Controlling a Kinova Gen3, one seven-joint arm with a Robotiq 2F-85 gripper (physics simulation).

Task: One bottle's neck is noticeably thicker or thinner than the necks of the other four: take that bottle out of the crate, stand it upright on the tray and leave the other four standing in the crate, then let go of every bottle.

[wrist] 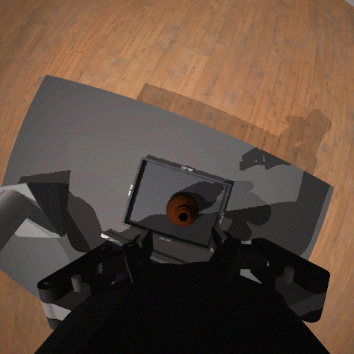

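Observation:
Visible: the gripper (181,237), a bottle (181,209).

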